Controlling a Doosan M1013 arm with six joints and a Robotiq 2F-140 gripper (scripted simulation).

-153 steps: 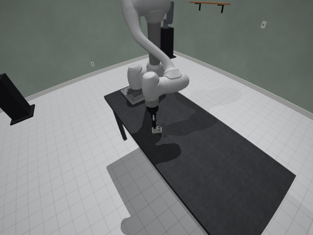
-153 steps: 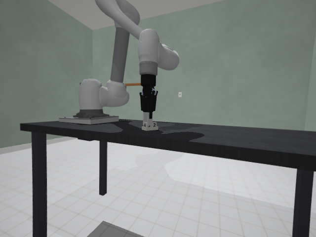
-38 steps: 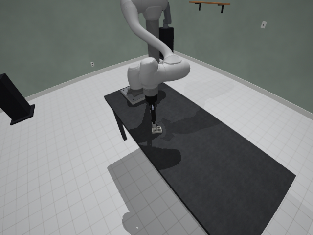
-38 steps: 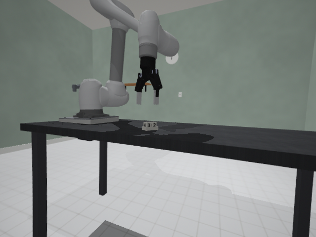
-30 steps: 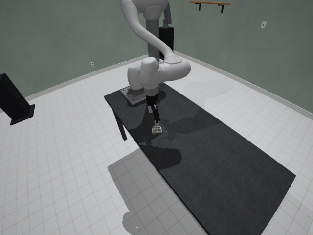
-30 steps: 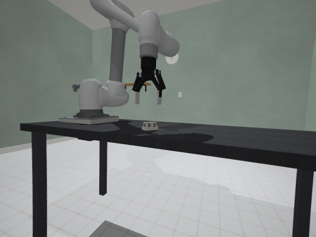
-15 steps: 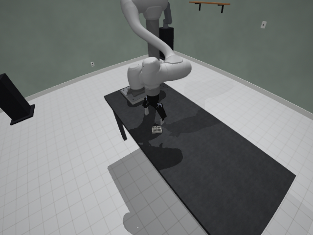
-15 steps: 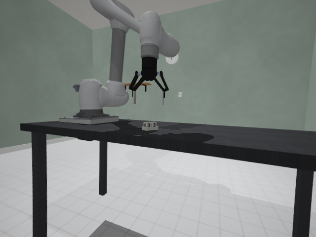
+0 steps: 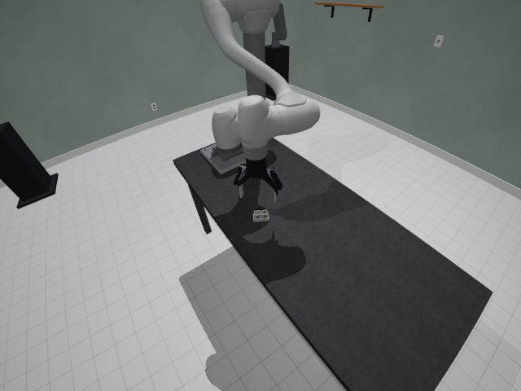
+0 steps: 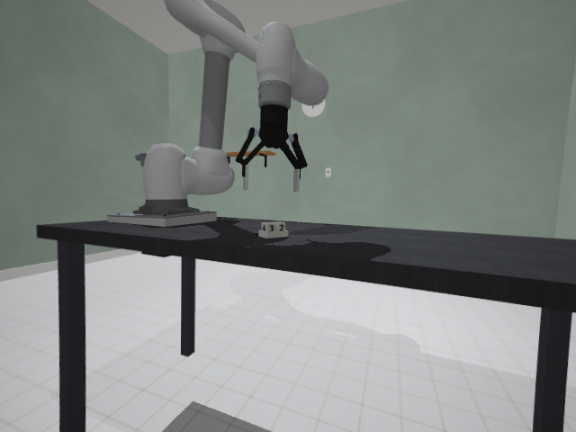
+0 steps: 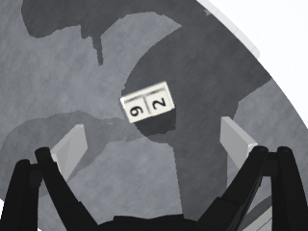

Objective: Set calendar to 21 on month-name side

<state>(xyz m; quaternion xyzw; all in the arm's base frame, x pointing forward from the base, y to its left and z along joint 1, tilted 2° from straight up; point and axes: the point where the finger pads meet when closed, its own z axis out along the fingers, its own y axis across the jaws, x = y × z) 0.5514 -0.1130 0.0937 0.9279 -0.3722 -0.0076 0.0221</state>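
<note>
Right now my hand is 20 mm short of the cube, 20 mm to the right of it and 110 mm above it. Round my hand: white tray: 10 mm ahead, 130 mm below.
</note>
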